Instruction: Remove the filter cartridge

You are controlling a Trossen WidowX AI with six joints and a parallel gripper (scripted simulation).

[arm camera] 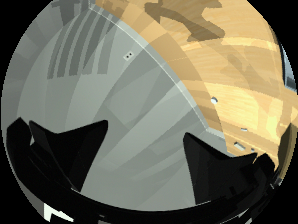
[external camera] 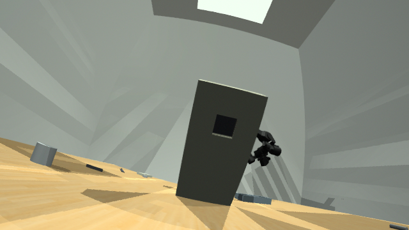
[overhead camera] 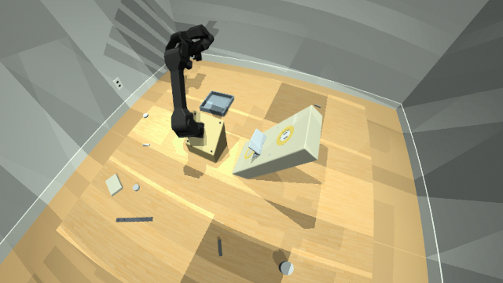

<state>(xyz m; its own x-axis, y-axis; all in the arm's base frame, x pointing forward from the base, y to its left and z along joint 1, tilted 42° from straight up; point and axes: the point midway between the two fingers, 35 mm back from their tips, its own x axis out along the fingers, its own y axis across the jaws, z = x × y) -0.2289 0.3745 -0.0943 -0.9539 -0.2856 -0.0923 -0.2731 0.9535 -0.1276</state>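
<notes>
Right now the round filter cartridge is 660 mm ahead of my gripper tip, 360 mm to the right of it and 20 mm below it. From my gripper tip the other things lie so: cream service panel: 610 mm ahead, 360 mm to the right, 90 mm below; grey-blue tray: 250 mm below, 250 mm ahead, 50 mm to the right; short bar: 740 mm to the right, 520 mm ahead, 250 mm below.
</notes>
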